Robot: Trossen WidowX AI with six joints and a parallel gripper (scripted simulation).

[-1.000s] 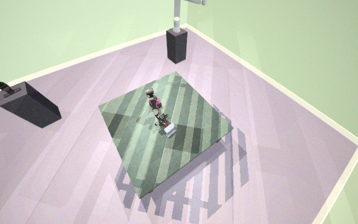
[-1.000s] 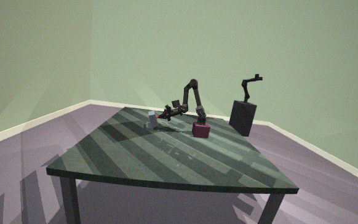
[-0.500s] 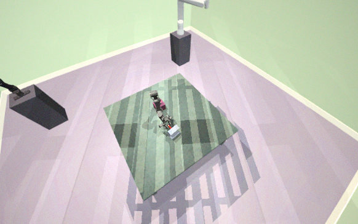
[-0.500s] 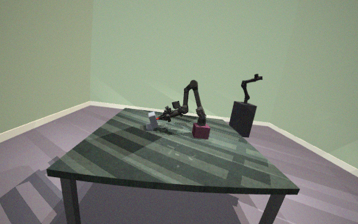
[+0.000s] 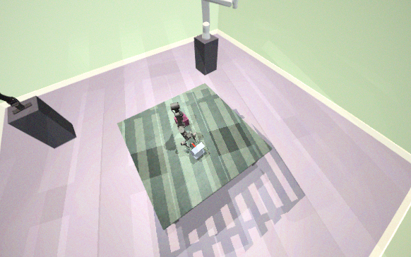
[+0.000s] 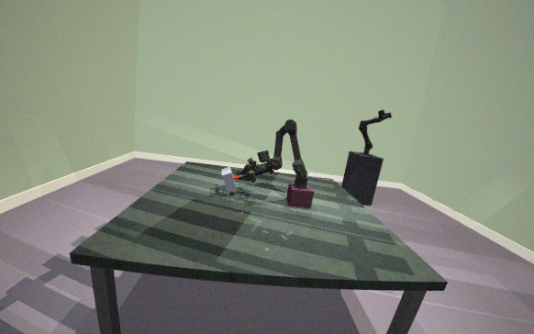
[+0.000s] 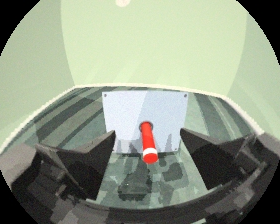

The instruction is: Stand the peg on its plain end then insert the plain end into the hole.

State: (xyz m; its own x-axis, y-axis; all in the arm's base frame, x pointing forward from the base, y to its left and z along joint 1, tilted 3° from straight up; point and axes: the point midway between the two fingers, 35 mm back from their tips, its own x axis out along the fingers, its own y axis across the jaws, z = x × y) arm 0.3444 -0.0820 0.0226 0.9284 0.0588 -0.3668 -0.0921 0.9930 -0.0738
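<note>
Now: gripper tip 1 cm past the red peg. Round my gripper tip: grey sloped panel (4 cm ahead, 1 cm to the left, 2 cm below).
</note>
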